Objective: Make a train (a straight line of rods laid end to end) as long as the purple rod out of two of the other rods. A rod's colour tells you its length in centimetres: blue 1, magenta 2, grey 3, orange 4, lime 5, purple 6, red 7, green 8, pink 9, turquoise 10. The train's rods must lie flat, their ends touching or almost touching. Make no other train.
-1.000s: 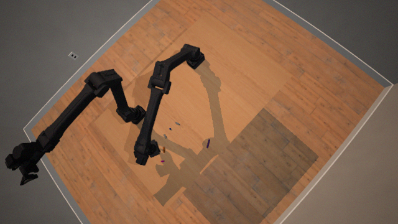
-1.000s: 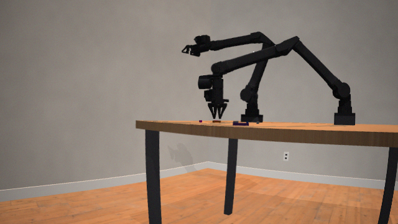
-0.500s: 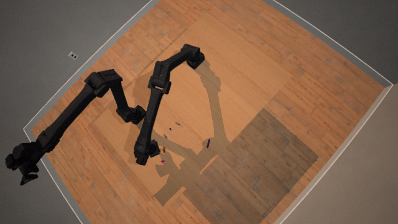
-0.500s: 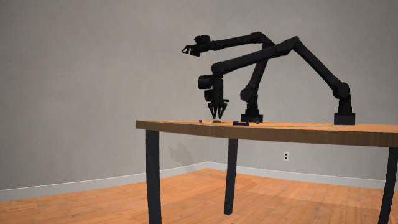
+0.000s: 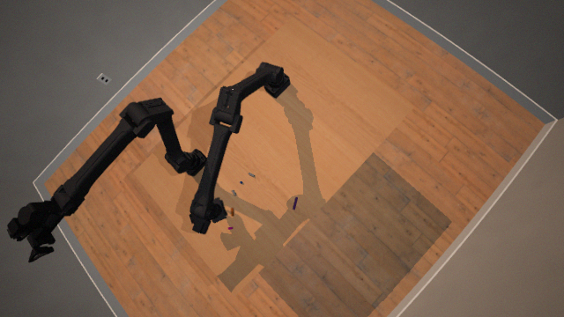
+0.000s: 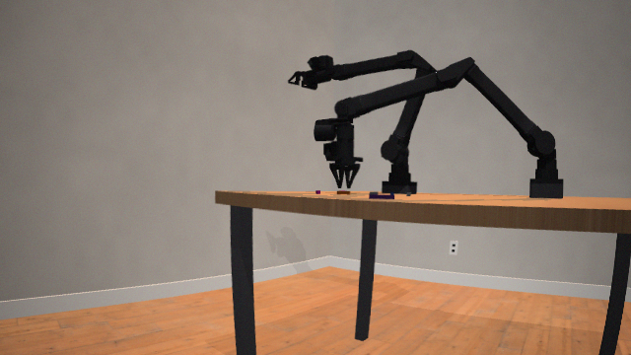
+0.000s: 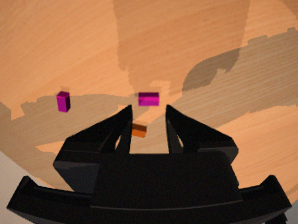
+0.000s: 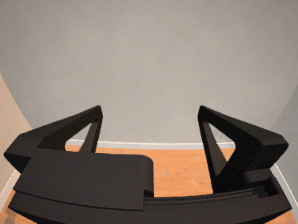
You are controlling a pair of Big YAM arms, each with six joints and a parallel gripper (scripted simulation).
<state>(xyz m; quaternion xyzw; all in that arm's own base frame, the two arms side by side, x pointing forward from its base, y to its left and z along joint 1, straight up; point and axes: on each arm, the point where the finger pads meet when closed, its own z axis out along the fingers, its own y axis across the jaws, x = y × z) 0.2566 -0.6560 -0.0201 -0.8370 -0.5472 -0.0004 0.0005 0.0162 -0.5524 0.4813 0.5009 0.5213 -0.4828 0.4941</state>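
Now: the orange rod 30 mm ahead of my left hand, 20 mm to the left of it and 20 mm below it. From my left hand the other things lie so: blue rod 160 mm to the left, 40 mm behind, 20 mm below; then purple rod 280 mm to the left, 220 mm ahead, 20 mm below; then magenta rod 90 mm ahead, 30 mm to the right, 20 mm below.
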